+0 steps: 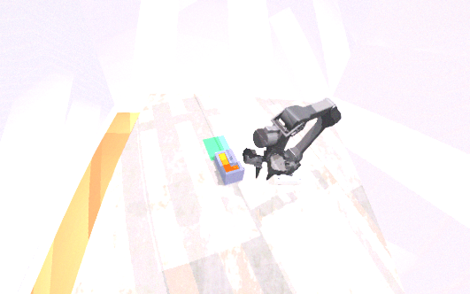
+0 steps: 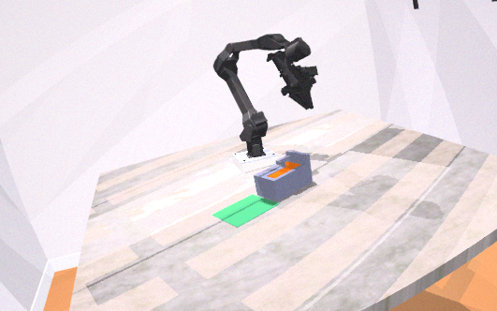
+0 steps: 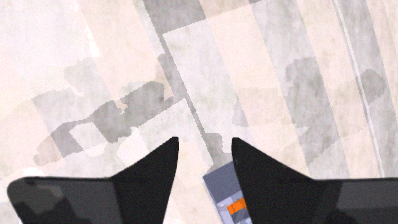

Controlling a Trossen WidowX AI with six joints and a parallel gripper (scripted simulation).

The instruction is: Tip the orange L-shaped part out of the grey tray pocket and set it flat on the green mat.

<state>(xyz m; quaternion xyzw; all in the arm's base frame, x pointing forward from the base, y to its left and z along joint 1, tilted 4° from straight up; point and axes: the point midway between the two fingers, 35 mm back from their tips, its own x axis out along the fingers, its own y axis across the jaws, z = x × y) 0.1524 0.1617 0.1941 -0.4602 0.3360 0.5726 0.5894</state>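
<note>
Right now the orange L-shaped part is 130 mm ahead of my gripper tip, 140 mm to the right of it and 140 mm below it. Also, from my gripper tip: green mat 210 mm ahead, 290 mm to the right, 210 mm below.
</note>
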